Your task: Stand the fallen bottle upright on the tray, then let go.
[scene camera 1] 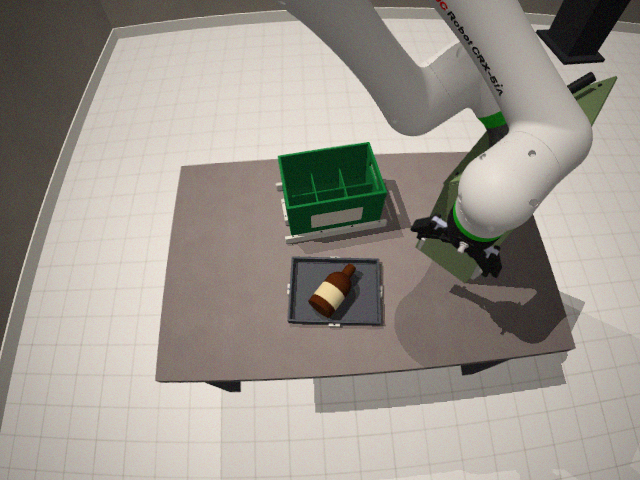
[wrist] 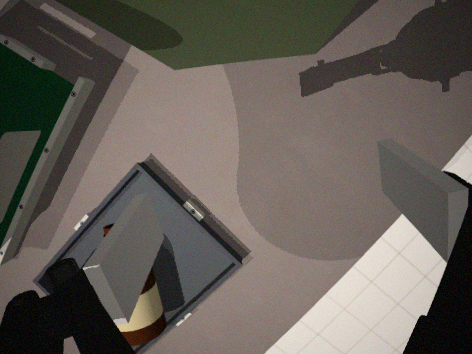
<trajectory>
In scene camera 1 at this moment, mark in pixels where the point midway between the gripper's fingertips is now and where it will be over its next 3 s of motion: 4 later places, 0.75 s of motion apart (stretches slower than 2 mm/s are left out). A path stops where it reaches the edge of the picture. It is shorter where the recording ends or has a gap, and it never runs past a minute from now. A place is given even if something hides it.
The gripper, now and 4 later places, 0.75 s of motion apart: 448, 258; 362, 278; 321, 292; 329, 295; 330, 289
</trajectory>
